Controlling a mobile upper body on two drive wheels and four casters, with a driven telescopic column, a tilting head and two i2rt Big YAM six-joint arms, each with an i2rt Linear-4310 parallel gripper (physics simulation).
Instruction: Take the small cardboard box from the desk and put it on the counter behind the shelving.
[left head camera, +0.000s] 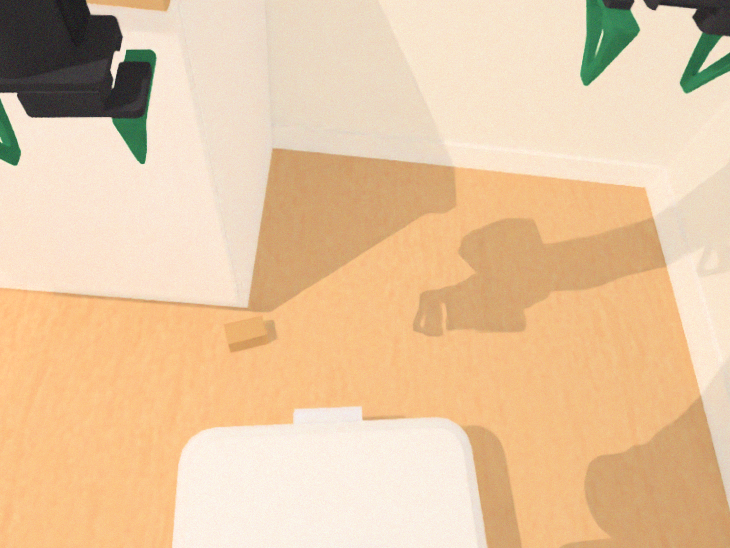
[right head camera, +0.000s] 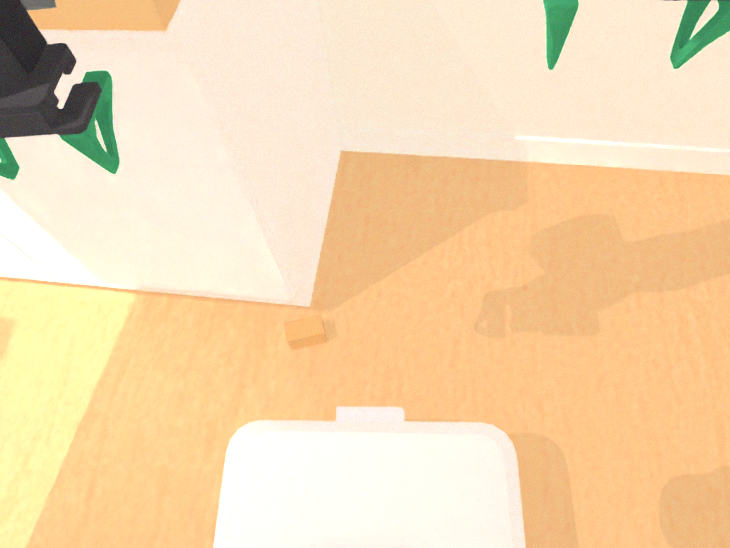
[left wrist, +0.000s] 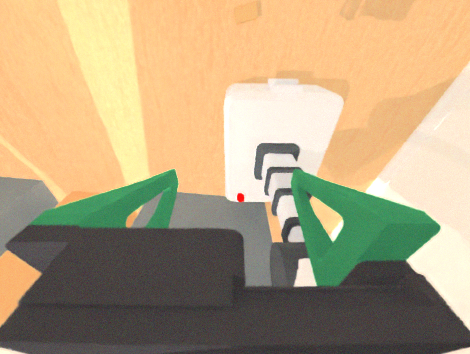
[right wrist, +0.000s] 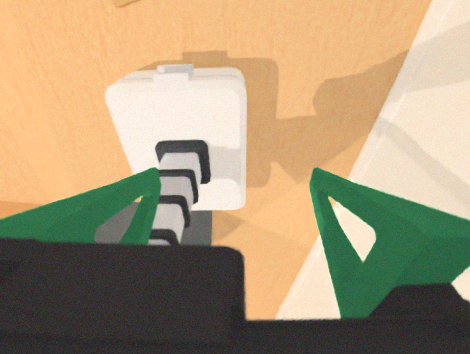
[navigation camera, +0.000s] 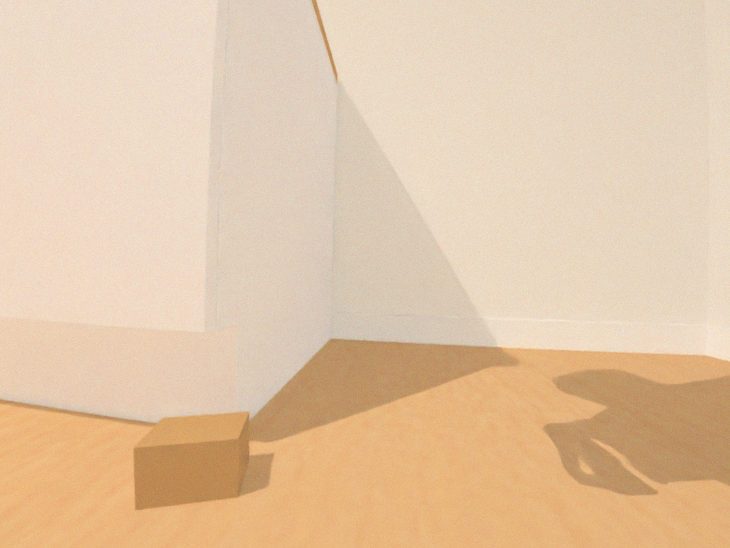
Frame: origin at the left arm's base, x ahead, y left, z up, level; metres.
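Seen in the pictures: left gripper, fingertip midpoint: (left head camera: 81, 158) (right head camera: 65, 171) (left wrist: 234, 176); right gripper, fingertip midpoint: (left head camera: 634, 84) (right head camera: 611, 64) (right wrist: 235, 176).
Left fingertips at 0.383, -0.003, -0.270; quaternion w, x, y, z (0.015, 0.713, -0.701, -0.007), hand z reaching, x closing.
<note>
A point is followed by its place in that frame, as x, y, z.
A small cardboard box (left head camera: 245, 333) @(0.573, -0.053, -1.098) (right head camera: 304, 332) @(0.570, -0.054, -1.099) (left wrist: 247, 12) @(0.582, -0.058, -1.098) (navigation camera: 187, 471) @(0.558, -0.058, -1.126) lies on the wooden floor by the near corner of a white cabinet block (left head camera: 117, 224) @(0.627, 0.134, -0.729) (right head camera: 153, 235) @(0.633, 0.187, -0.761) (navigation camera: 106, 176) @(0.623, 0.098, -0.823). The block has a wood-coloured top (left head camera: 129, 4) @(0.590, -0.006, -0.284) (right head camera: 106, 20) @(0.593, 0.022, -0.275), partly in view. My left gripper (left head camera: 77, 162) @(0.383, -0.003, -0.270) (right head camera: 63, 174) @(0.383, -0.003, -0.270) (left wrist: 234, 176) @(0.383, -0.003, -0.270) is open and empty, in front of the block in the head views. My right gripper (left head camera: 636, 87) @(0.437, -0.452, -0.224) (right head camera: 613, 67) @(0.437, -0.452, -0.224) (right wrist: 235, 176) @(0.437, -0.452, -0.224) is open and empty, high in front of the wall. The desk and shelving cannot be made out.
My white base (left head camera: 330, 489) @(0.204, -0.222, -0.899) (right head camera: 371, 489) @(0.202, -0.233, -0.899) (left wrist: 280, 120) @(0.214, -0.214, -0.899) (right wrist: 180, 110) @(0.226, -0.245, -0.899) stands on the floor behind the box. A cream wall (left head camera: 353, 76) @(1.173, -0.319, -0.875) (navigation camera: 530, 176) @(1.127, -0.742, -0.609) rises behind the block, and another wall runs along the right side. A grey object (right head camera: 35, 3) @(0.455, -0.018, -0.162) shows at the top left.
</note>
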